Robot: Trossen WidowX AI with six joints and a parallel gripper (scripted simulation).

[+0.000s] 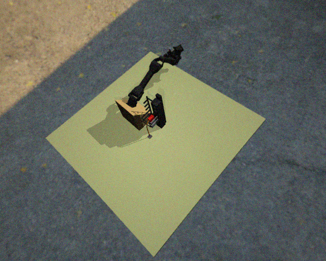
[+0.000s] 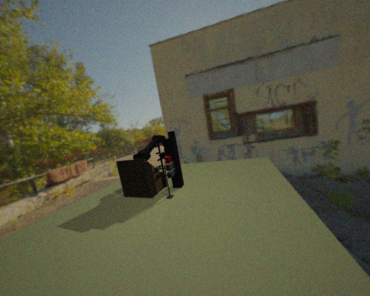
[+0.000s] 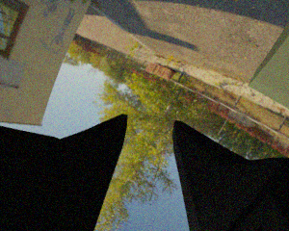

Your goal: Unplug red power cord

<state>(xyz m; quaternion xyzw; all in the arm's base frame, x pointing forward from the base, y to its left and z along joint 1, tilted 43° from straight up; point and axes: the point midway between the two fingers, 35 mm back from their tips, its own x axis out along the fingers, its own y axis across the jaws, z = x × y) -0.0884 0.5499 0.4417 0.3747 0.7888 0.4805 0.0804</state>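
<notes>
Right now my gripper tip is 35 cm short of the red plug, 73 cm to the left of it and 8 cm below it.
</notes>
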